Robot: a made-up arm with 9 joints. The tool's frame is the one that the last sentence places.
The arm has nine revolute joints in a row. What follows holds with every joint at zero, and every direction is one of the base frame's. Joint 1 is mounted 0.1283 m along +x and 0.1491 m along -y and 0.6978 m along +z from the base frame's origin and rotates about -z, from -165.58 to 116.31 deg. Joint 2 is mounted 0.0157 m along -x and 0.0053 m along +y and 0.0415 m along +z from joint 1 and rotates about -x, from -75.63 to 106.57 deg. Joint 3 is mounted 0.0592 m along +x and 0.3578 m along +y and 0.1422 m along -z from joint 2 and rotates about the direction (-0.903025, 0.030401, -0.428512), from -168.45 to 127.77 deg. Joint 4 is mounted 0.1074 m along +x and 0.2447 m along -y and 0.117 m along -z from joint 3 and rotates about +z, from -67.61 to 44.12 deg. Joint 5 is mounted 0.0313 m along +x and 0.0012 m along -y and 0.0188 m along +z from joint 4 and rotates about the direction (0.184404, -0.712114, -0.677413), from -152.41 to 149.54 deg. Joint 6 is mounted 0.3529 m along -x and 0.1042 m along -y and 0.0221 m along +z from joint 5 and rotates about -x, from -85.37 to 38.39 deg. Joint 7 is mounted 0.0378 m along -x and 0.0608 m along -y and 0.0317 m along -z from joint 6 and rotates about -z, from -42.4 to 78.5 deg. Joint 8 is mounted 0.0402 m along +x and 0.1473 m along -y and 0.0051 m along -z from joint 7 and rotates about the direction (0.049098, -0.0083, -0.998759), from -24.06 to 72.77 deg. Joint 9 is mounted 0.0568 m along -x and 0.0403 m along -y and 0.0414 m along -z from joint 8 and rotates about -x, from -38.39 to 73.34 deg. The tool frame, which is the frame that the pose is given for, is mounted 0.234 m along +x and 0.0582 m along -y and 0.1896 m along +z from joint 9; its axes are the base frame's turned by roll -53.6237, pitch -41.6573 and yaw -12.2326 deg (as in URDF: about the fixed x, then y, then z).
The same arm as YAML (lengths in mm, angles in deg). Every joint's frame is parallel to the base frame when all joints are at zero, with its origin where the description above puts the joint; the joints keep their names.
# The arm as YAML. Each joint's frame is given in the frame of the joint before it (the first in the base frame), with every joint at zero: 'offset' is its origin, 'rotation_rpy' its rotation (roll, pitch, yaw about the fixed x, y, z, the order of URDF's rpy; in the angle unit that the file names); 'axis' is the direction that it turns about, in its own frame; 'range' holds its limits. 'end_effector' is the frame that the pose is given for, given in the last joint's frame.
length_unit: mm
angle_unit: deg
chain:
  - id: joint 1
    offset: [128.3, -149.1, 697.8]
    rotation_rpy: [0.0, 0.0, 0.0]
    axis: "-z"
    range: [-165.58, 116.31]
  - id: joint 2
    offset: [-15.7, 5.3, 41.5]
    rotation_rpy: [0.0, 0.0, 0.0]
    axis: "-x"
    range: [-75.63, 106.57]
  - id: joint 3
    offset: [59.2, 357.8, -142.2]
    rotation_rpy: [0.0, 0.0, 0.0]
    axis: [-0.903025, 0.030401, -0.428512]
    range: [-168.45, 127.77]
  - id: joint 4
    offset: [107.4, -244.7, -117.0]
    rotation_rpy: [0.0, 0.0, 0.0]
    axis: "+z"
    range: [-67.61, 44.12]
  - id: joint 5
    offset: [31.3, -1.2, 18.8]
    rotation_rpy: [0.0, 0.0, 0.0]
    axis: [0.184404, -0.712114, -0.677413]
    range: [-152.41, 149.54]
  - id: joint 6
    offset: [-352.9, -104.2, 22.1]
    rotation_rpy: [0.0, 0.0, 0.0]
    axis: "-x"
    range: [-85.37, 38.39]
  - id: joint 7
    offset: [-37.8, -60.8, -31.7]
    rotation_rpy: [0.0, 0.0, 0.0]
    axis: "-z"
    range: [-42.4, 78.5]
  - id: joint 8
    offset: [40.2, -147.3, -5.1]
    rotation_rpy: [0.0, 0.0, 0.0]
    axis: [0.049098, -0.0083, -0.998759]
    range: [-24.06, 72.77]
  - id: joint 9
    offset: [-56.8, -40.3, -41.4]
    rotation_rpy: [0.0, 0.0, 0.0]
    axis: "-x"
    range: [-38.39, 73.34]
end_effector:
  offset: [234.0, -58.2, 189.6]
  rotation_rpy: [-53.62, -41.66, -12.23]

